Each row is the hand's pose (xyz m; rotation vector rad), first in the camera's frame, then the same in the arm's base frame.
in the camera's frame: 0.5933 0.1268 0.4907 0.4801 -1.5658 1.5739
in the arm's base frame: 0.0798 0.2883 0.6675 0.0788 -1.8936 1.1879
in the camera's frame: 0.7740 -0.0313 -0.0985 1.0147 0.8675 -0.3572
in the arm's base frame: 0.3457 0.1687 0.1020 1.4121 0.4871 -0.4737
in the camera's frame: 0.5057 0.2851 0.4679 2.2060 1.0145 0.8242
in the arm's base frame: 0.0648 0.4700 0.6706 2.3113 0.3581 1.0152
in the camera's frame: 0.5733 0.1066 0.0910 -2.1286 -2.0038 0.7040
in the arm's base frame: 0.1643 0.3439 0.2798 -2.4568 -1.5735 0.1627
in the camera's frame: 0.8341 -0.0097 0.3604 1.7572 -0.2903 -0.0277
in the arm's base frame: 0.2812 0.0882 0.5537 1.8961 -0.8421 -0.1435
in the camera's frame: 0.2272 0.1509 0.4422 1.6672 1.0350 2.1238
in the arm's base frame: -0.2248 0.4686 0.5594 1.5020 0.3670 2.1463
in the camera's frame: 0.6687 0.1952 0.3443 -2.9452 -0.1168 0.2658
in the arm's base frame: 0.2118 0.3426 0.5606 -2.6877 0.3868 -0.1508
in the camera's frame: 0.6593 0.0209 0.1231 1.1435 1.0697 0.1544
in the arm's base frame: 0.2014 0.2264 0.3041 1.4768 0.6036 0.0899
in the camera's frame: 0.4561 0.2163 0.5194 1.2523 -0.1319 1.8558
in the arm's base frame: -0.0183 0.4203 0.6923 1.0466 -0.6868 1.6582
